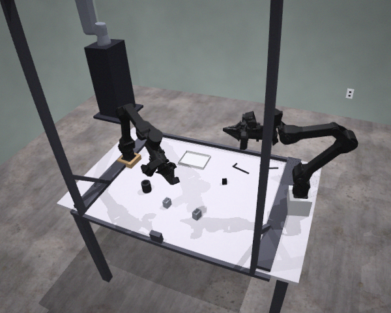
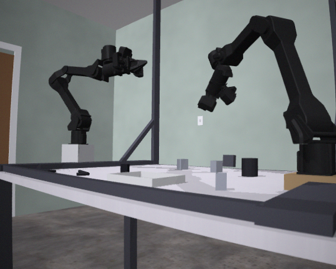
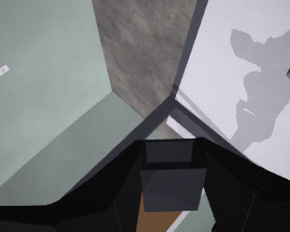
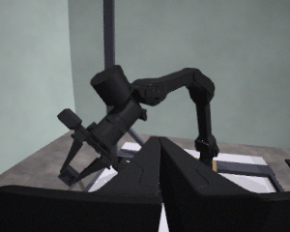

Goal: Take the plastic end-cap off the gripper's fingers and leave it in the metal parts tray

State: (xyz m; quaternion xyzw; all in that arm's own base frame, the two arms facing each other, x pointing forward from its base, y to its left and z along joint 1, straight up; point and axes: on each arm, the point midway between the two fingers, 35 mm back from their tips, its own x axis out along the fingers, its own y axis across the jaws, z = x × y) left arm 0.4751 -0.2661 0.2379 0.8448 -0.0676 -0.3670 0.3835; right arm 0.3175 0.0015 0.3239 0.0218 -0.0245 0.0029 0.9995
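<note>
My left hand is 43 cm short of the metal parts tray, 11 cm to the right of it and 26 cm above it. The rest, counted from my left hand: black plastic end-cap: 3 cm to the right, 1 cm below; then black hex key: 47 cm ahead, 13 cm to the right, 26 cm below; then black cylinder: 12 cm ahead, 23 cm to the left, 24 cm below.
</note>
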